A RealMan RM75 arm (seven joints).
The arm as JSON. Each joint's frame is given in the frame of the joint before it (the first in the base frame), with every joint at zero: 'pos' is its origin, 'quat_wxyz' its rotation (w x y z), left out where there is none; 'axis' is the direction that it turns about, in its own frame. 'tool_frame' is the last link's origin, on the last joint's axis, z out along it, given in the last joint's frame.
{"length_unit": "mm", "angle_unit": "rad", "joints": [
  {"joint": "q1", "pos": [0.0, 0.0, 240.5], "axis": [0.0, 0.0, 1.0]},
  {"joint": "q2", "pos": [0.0, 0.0, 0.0], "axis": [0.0, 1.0, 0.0]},
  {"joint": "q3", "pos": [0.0, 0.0, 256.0], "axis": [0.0, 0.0, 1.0]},
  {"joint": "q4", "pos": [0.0, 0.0, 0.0], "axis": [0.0, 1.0, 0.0]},
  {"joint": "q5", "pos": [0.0, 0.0, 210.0], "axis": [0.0, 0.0, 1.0]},
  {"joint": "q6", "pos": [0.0, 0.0, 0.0], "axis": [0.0, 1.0, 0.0]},
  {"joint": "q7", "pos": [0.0, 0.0, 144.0], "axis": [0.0, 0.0, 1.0]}
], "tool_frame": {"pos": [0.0, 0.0, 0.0]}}
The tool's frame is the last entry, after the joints.
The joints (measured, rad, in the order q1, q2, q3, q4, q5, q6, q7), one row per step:
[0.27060, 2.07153, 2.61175, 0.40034, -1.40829, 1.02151, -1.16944]
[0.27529, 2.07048, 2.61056, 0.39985, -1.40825, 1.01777, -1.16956]
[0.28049, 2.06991, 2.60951, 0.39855, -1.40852, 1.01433, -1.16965]
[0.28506, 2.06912, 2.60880, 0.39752, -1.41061, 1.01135, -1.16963]
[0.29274, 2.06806, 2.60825, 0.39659, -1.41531, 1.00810, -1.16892]
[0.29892, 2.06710, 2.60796, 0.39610, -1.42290, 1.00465, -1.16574]
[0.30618, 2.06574, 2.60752, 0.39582, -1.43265, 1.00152, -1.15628]
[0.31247, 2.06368, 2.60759, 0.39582, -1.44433, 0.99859, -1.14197]
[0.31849, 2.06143, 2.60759, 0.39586, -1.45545, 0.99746, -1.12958]
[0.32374, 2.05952, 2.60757, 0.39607, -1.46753, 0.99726, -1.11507]
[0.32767, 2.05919, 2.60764, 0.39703, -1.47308, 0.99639, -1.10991]
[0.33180, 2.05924, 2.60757, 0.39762, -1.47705, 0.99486, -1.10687]
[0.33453, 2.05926, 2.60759, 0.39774, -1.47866, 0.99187, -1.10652]
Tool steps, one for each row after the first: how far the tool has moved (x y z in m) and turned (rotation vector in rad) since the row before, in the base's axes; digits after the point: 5 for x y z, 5 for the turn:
[-0.00071, 0.00192, 0.00021, -0.00088, -0.00224, 0.00155]
[-0.00096, 0.00199, -0.00023, -0.00154, -0.00115, 0.00195]
[-0.00078, 0.00169, -0.00022, -0.00265, -0.00208, 0.00194]
[-0.00161, 0.00287, -0.00034, -0.00461, -0.00306, 0.00492]
[-0.00115, 0.00217, -0.00056, -0.00656, -0.00238, 0.00290]
[-0.00147, 0.00256, -0.00058, -0.00801, 0.00193, 0.00256]
[-0.00103, 0.00214, -0.00031, -0.00865, 0.00475, 0.00015]
[-0.00118, 0.00207, -0.00016, -0.00828, 0.00353, 0.00209]
[-0.00114, 0.00171, -0.00039, -0.00911, 0.00547, 0.00149]
[-0.00102, 0.00145, -0.00020, -0.00386, 0.00069, 0.00235]
[-0.00107, 0.00153, -0.00031, -0.00295, -0.00017, 0.00241]
[-0.00042, 0.00102, -0.00012, -0.00106, -0.00170, 0.00011]

